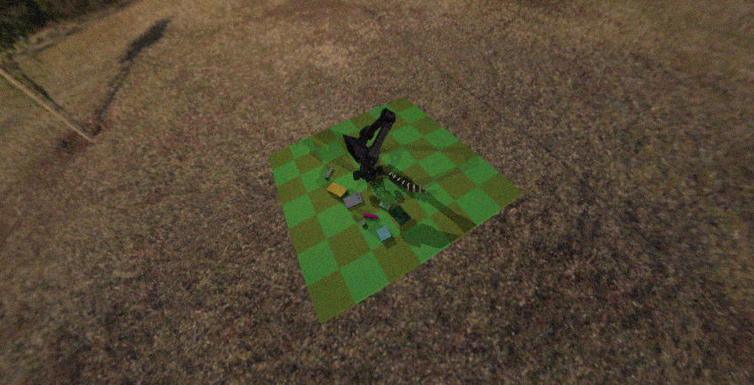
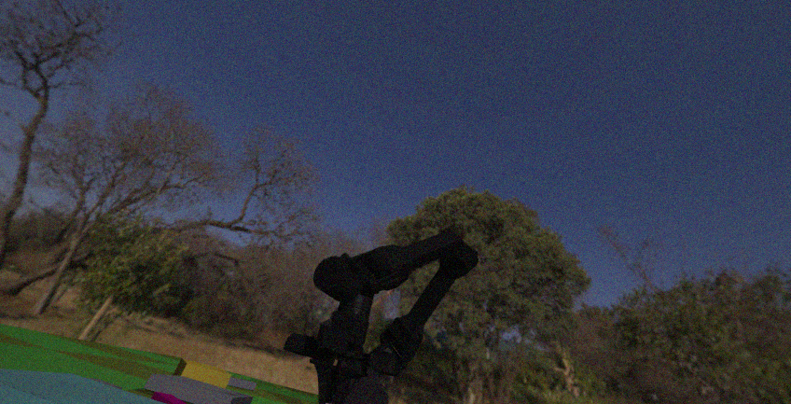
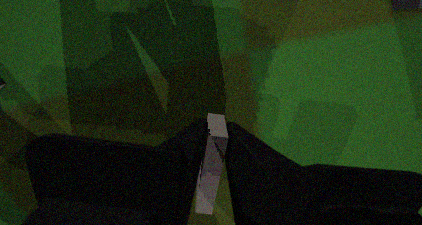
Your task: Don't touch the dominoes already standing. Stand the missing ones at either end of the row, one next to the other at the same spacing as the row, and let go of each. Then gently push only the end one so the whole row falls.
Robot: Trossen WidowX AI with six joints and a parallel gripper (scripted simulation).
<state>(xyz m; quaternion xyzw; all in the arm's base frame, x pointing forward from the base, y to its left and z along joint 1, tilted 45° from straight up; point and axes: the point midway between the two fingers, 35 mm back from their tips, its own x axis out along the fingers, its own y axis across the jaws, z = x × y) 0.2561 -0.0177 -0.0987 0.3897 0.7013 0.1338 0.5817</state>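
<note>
Right now my gripper tip is 16 cm to the left of the grey block and 7 cm short of it. Also, from my gripper tip: magenta bar: 22 cm ahead, 12 cm to the right; small grey-green block: 21 cm ahead, 2 cm to the right; yellow block: 21 cm to the right, 6 cm behind, 1 cm above.
</note>
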